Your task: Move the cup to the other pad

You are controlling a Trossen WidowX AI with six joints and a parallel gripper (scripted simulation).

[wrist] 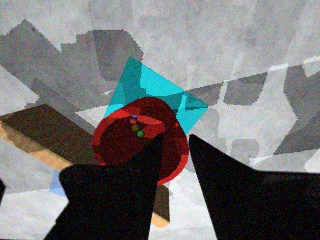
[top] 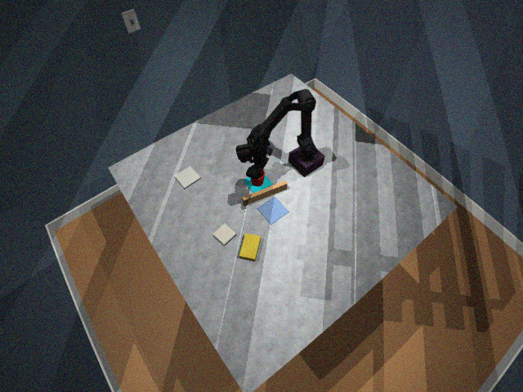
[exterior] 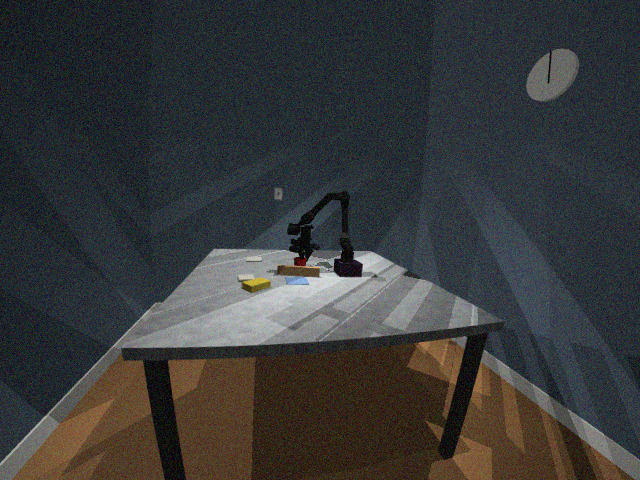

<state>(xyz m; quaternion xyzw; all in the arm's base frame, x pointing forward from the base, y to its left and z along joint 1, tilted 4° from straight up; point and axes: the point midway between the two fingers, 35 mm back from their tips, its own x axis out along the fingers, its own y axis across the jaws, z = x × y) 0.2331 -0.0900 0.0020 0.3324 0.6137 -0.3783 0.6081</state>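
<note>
The red cup lies 30 mm ahead of my gripper tip, 10 mm to the left of it and 10 mm below it. Round my gripper tip: light blue pad 70 mm ahead, 190 mm to the left, 60 mm below; then wooden bar 50 mm ahead, 100 mm to the left, 30 mm below; then yellow block 260 mm ahead, 280 mm to the left, 30 mm below.
</note>
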